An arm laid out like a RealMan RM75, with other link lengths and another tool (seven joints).
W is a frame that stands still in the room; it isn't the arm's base.
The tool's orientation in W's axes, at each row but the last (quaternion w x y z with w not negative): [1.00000 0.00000 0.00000 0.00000]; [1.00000 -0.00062 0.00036 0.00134]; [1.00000 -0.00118 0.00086 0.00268]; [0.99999 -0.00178 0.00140 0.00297]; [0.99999 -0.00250 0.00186 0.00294]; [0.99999 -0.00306 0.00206 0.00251]
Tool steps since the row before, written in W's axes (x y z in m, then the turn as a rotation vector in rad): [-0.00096 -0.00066 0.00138 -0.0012 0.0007 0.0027]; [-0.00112 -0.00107 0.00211 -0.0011 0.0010 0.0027]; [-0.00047 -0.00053 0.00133 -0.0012 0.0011 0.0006]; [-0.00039 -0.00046 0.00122 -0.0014 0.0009 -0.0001]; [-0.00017 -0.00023 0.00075 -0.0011 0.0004 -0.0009]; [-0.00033 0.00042 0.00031 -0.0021 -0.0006 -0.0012]
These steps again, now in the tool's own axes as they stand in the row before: [-0.00096 -0.00066 0.00138 -0.0012 0.0007 0.0027]; [-0.00112 -0.00107 0.00211 -0.0011 0.0010 0.0027]; [-0.00048 -0.00053 0.00133 -0.0012 0.0011 0.0006]; [-0.00040 -0.00046 0.00122 -0.0014 0.0009 -0.0001]; [-0.00017 -0.00023 0.00075 -0.0011 0.0004 -0.0009]; [-0.00033 0.00042 0.00031 -0.0021 -0.0006 -0.0012]
